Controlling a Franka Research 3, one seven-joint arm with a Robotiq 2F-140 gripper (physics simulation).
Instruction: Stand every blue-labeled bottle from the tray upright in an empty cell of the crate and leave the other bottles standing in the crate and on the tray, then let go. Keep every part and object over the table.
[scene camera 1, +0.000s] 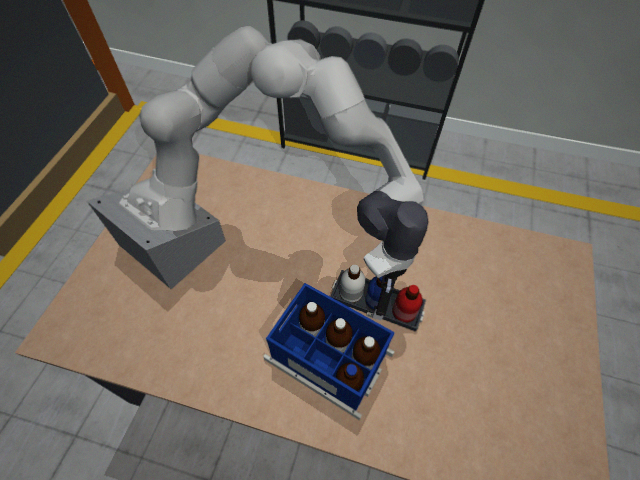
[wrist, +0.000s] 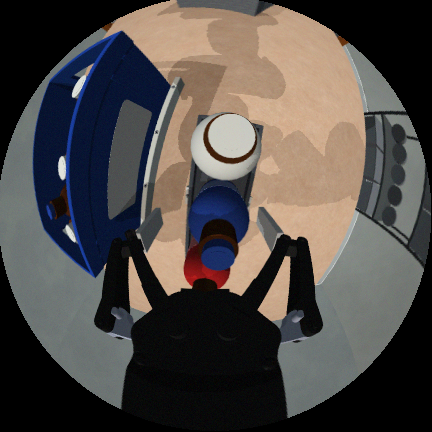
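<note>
The blue-labeled bottle (scene camera 1: 373, 295) (wrist: 218, 207) stands in the middle of the dark tray (scene camera 1: 415, 323), between the white bottle (scene camera 1: 352, 286) (wrist: 230, 136) and the red bottle (scene camera 1: 408, 305) (wrist: 194, 267). My gripper (scene camera 1: 382, 299) (wrist: 208, 215) is open, with its fingers apart on either side of the blue-labeled bottle and not gripping it. The blue crate (scene camera 1: 279, 353) (wrist: 95, 160) holds three brown bottles with white caps in its back row and a blue-capped brown bottle (scene camera 1: 351, 376) in its front right cell. The front left and front middle cells are empty.
The crate stands close in front of the tray. A pale rail (scene camera 1: 310, 386) runs along the crate's front base, and another rail (wrist: 151, 165) lies on its tray side. The robot's grey base (scene camera 1: 183, 256) is at the table's left. A dark rack (scene camera 1: 443, 124) stands behind the table.
</note>
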